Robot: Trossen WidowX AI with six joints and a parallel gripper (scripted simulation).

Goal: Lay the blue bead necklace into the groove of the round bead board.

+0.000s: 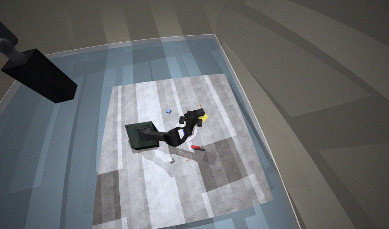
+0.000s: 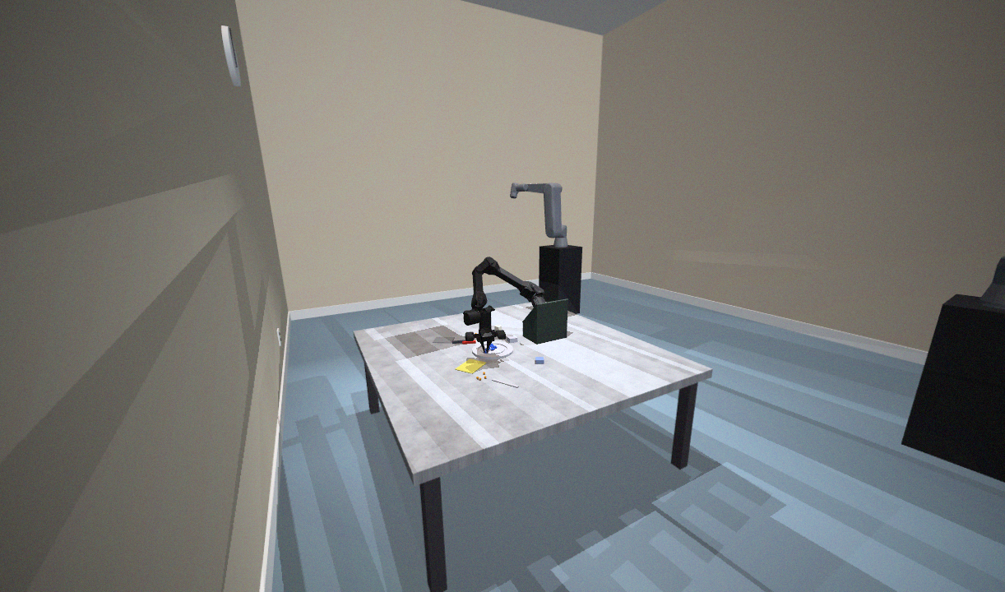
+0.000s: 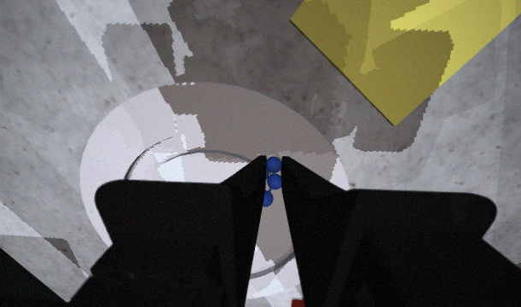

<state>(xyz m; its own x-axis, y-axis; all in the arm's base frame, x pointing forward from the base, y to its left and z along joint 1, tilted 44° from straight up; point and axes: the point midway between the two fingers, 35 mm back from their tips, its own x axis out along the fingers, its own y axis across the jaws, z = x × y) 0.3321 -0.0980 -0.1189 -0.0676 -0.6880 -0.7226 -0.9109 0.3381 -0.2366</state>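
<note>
The round white bead board is 60 mm behind my gripper tip, 30 mm to the right of it and 10 mm below it. From my gripper tip the other things lie so: blue block: 170 mm behind, 200 mm to the left, 10 mm below; then yellow sheet: 110 mm ahead, 60 mm to the left, 20 mm below; then grey tool: 200 mm to the right, 10 mm below.
</note>
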